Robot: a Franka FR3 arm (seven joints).
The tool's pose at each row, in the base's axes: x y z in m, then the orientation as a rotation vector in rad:
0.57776, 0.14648, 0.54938, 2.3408, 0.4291, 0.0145
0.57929, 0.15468, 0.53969, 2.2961, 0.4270, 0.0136
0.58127, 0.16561, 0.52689, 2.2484, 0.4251, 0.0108
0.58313, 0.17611, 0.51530, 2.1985, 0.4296, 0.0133
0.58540, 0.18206, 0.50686, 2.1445, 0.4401, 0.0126
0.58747, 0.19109, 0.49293, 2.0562, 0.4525, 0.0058
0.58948, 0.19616, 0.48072, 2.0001, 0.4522, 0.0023
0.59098, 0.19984, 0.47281, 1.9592, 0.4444, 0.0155
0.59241, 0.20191, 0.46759, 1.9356, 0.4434, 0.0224
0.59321, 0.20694, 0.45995, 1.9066, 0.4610, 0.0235
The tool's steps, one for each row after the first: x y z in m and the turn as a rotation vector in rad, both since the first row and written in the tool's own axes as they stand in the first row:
0.00509, -0.01161, 0.00167, -0.0438, -0.0067, -0.0048
0.01181, -0.02702, 0.00380, -0.0903, -0.0151, -0.0109
0.01814, -0.04136, 0.00532, -0.1387, -0.0177, -0.0205
0.02309, -0.05040, 0.00771, -0.1899, -0.0212, -0.0363
0.02943, -0.06528, 0.01195, -0.2732, -0.0323, -0.0610
0.03429, -0.07637, 0.01763, -0.3274, -0.0414, -0.0706
0.03775, -0.08376, 0.02106, -0.3702, -0.0385, -0.0670
0.04034, -0.08827, 0.02363, -0.3943, -0.0360, -0.0678
0.04352, -0.09658, 0.02586, -0.4199, -0.0323, -0.0858

